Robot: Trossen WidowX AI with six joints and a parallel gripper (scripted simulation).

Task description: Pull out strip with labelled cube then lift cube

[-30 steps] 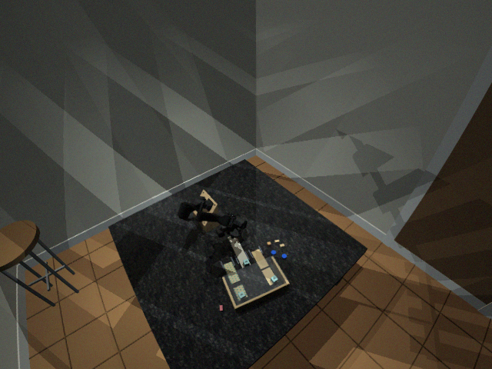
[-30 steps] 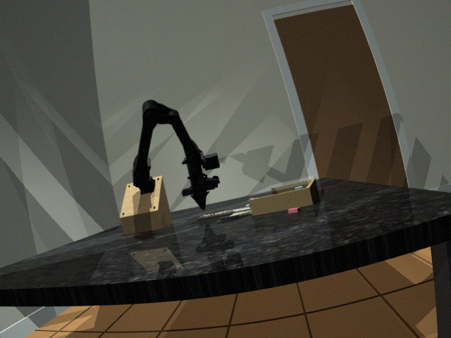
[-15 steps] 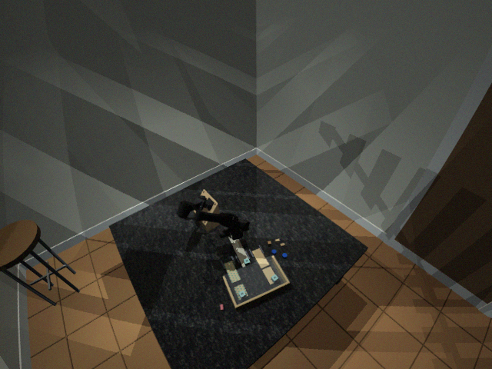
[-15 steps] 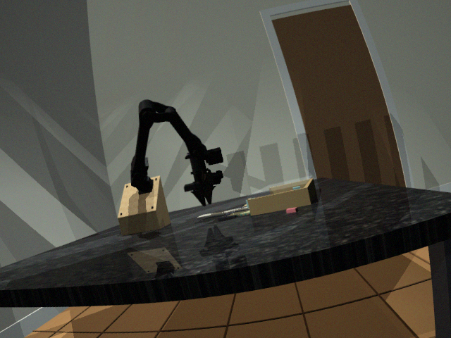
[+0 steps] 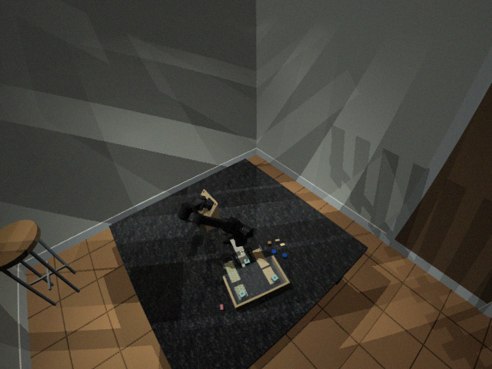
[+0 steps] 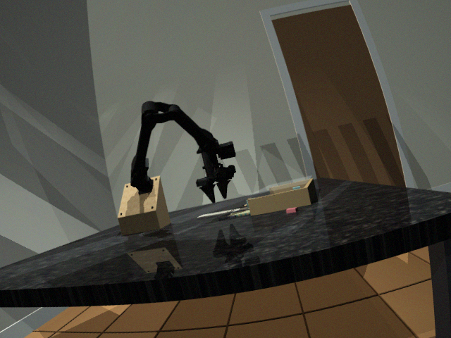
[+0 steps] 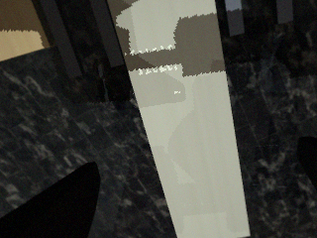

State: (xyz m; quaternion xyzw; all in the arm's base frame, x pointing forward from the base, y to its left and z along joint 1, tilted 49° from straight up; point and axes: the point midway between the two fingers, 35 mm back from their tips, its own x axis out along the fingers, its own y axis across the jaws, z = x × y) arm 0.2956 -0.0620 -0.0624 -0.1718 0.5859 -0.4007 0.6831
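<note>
Now: the white strip 5 cm below my gripper tip and 2 cm ahead of it. The rest, counted from my gripper tip: small pink block: 30 cm to the right, 25 cm ahead, 5 cm below.
</note>
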